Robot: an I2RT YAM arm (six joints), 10 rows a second.
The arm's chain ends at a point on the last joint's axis. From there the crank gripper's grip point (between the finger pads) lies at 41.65 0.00 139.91 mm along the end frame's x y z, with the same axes.
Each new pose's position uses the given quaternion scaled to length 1; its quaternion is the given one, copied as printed.
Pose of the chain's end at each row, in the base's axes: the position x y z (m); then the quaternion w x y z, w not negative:
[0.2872 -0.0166 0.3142 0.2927 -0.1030 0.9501 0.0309]
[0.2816 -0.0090 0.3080 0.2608 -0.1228 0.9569 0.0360]
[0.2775 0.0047 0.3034 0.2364 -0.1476 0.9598 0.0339]
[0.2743 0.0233 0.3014 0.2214 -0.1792 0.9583 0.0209]
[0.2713 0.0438 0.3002 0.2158 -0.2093 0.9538 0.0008]
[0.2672 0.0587 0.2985 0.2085 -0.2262 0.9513 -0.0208]
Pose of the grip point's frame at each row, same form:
[0.3305 -0.0073 0.1751 0.2927 -0.1030 0.9501 0.0309]
[0.3155 0.0006 0.1663 0.2608 -0.1228 0.9569 0.0360]
[0.3044 0.0124 0.1601 0.2364 -0.1476 0.9598 0.0339]
[0.2977 0.0261 0.1573 0.2214 -0.1792 0.9583 0.0209]
[0.2947 0.0400 0.1562 0.2158 -0.2093 0.9538 0.0008]
[0.2902 0.0481 0.1547 0.2085 -0.2262 0.9513 -0.0208]

